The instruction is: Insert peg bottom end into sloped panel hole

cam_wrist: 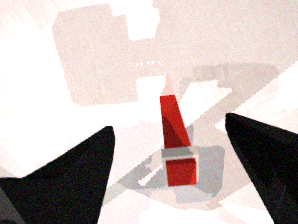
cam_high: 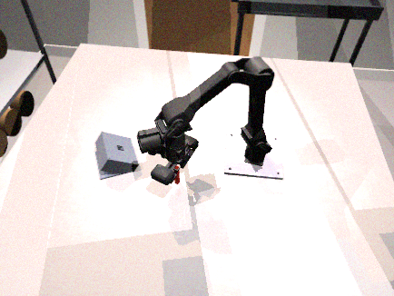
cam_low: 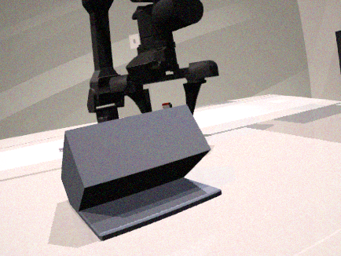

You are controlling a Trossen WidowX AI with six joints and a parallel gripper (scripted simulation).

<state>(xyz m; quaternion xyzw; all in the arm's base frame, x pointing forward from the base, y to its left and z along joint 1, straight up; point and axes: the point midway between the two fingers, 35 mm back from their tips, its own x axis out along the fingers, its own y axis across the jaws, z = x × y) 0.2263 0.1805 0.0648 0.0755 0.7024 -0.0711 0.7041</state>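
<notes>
My gripper tip is 22 cm short of the grey sloped panel and 3 cm to the left of it. From my gripper tip the other things lie so: thin base plate 24 cm ahead, 2 cm to the right, 4 cm below; then red square peg 2 cm above.
</notes>
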